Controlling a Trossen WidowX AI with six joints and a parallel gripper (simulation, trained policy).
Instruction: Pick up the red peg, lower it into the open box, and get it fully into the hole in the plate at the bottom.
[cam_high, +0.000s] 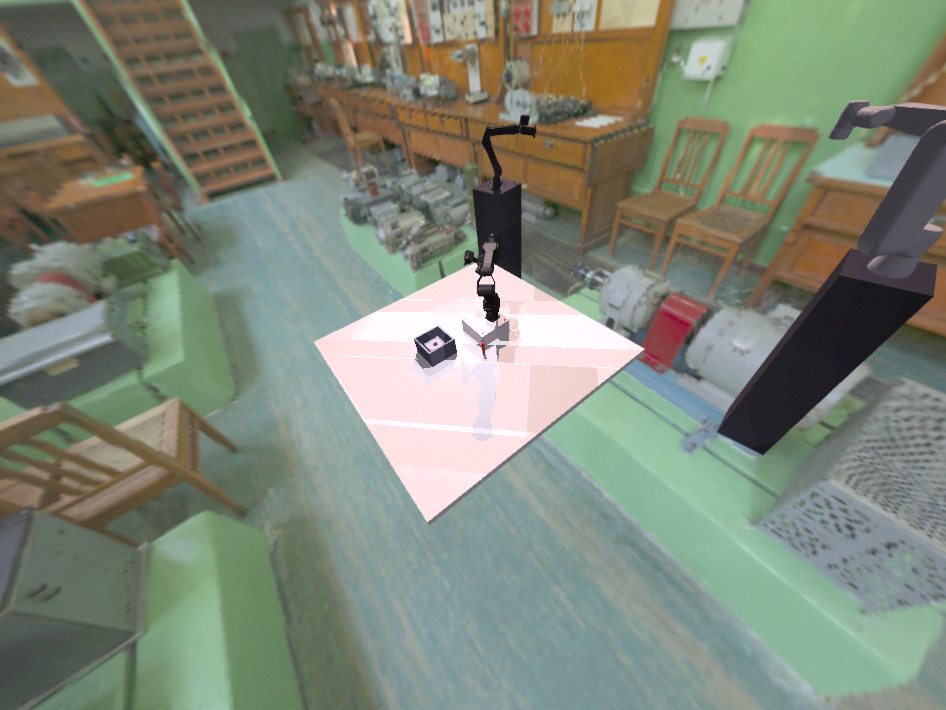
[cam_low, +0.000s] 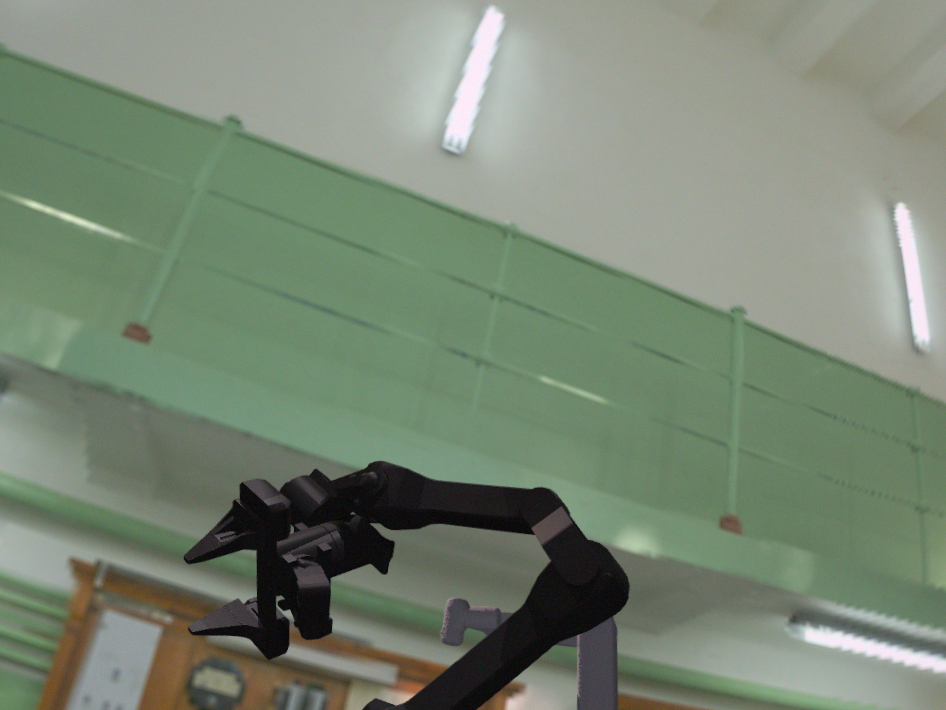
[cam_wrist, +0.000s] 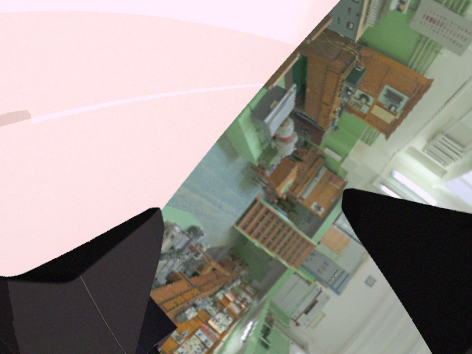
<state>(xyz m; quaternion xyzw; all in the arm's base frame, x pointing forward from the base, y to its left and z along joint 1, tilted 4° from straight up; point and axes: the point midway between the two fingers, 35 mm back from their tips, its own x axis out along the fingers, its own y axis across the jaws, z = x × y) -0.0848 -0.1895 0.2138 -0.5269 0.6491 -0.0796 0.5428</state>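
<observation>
Right now the red peg is 250 mm ahead of my gripper tip, 300 mm to the left of it and 250 mm below it. From my gripper tip the other things lie so: dark box: 400 mm ahead, 80 mm to the left, 270 mm below; then plate: 400 mm ahead, 80 mm to the left, 250 mm below.
</observation>
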